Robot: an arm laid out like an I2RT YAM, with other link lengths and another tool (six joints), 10 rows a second.
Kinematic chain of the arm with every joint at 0, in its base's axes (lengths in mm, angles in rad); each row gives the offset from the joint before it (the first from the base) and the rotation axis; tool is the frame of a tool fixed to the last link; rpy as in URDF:
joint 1: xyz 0 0 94.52 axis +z
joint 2: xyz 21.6 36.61 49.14 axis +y
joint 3: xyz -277.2 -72.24 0 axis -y
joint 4: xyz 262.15 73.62 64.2 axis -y
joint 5: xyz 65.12 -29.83 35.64 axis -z
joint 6: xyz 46.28 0 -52.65 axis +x
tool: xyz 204 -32 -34 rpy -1.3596 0.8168 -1.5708
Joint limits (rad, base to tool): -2.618..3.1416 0..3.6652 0..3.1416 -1.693..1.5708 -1.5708..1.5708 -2.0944..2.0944
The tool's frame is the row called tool.
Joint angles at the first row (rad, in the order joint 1, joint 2, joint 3, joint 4, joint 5, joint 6):
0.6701 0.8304 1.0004 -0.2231 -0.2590 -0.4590
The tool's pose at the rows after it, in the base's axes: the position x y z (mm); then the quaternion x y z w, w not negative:
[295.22 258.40 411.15 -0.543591 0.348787 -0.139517 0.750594]
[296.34 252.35 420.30 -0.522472 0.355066 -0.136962 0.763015]
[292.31 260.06 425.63 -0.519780 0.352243 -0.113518 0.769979]
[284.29 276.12 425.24 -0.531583 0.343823 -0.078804 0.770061]
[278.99 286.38 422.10 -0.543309 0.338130 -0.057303 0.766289]
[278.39 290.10 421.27 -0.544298 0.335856 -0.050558 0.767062]
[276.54 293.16 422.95 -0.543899 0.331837 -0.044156 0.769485]
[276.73 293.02 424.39 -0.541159 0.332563 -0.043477 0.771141]
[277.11 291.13 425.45 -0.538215 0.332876 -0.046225 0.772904]
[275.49 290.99 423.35 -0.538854 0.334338 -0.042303 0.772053]
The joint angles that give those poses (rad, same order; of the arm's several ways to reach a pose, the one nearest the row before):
0.6515 0.8008 0.9891 -0.2187 -0.2441 -0.4429
0.6319 0.7818 0.9768 -0.1848 -0.2498 -0.4041
0.6199 0.7927 0.9895 -0.1736 -0.3001 -0.3715
0.6182 0.8211 1.0127 -0.1798 -0.3720 -0.3505
0.6170 0.8426 1.0289 -0.1925 -0.4198 -0.3459
0.6167 0.8497 1.0263 -0.1813 -0.4337 -0.3406
0.6166 0.8527 1.0257 -0.1704 -0.4479 -0.3347
0.6167 0.8518 1.0247 -0.1643 -0.4465 -0.3285
0.6151 0.8453 1.0194 -0.1588 -0.4416 -0.3268
0.6121 0.8406 1.0143 -0.1615 -0.4494 -0.3214

